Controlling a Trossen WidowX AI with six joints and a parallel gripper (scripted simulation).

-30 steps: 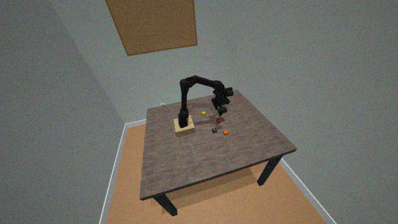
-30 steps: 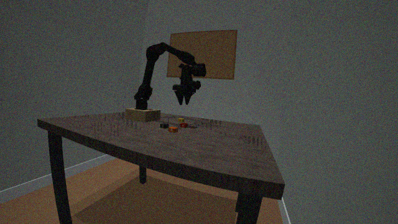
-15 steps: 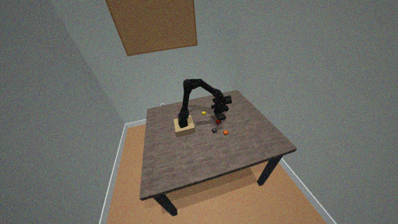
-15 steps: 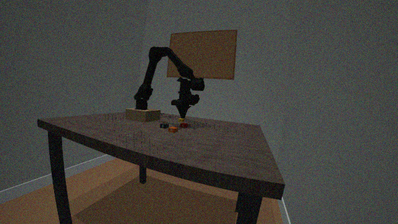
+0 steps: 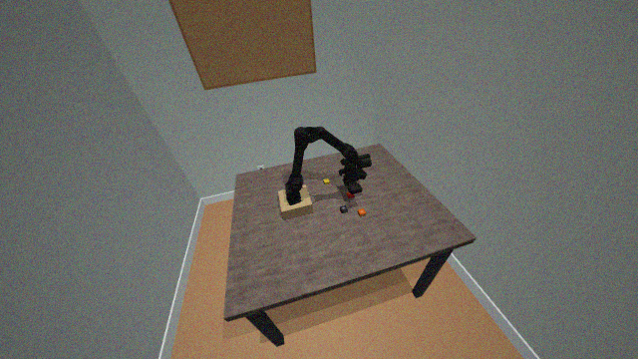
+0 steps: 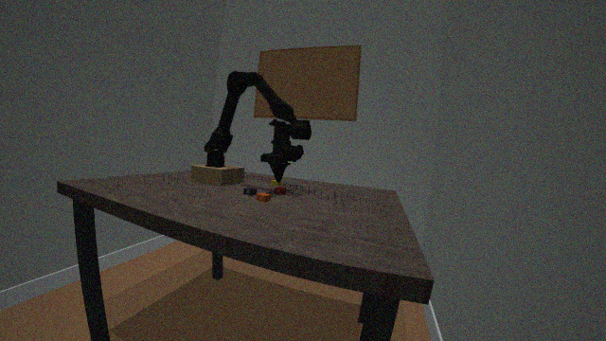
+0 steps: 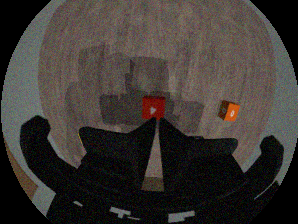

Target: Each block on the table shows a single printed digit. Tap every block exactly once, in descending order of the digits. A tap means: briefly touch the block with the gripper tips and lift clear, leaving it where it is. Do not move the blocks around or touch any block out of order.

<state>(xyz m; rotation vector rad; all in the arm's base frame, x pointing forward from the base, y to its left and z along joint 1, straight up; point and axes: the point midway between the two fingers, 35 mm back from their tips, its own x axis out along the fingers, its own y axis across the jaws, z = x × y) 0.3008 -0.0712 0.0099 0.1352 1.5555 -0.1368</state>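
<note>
Right now the red block is 3 cm below my gripper tip, 1 cm to the left of it and 1 cm ahead of it. The rest, counted from my gripper tip: black block: 8 cm behind, 7 cm to the right, 3 cm below; then orange block: 14 cm to the right, 3 cm below, 1 cm behind; then yellow block: 18 cm to the left, 6 cm behind, 3 cm below.
</note>
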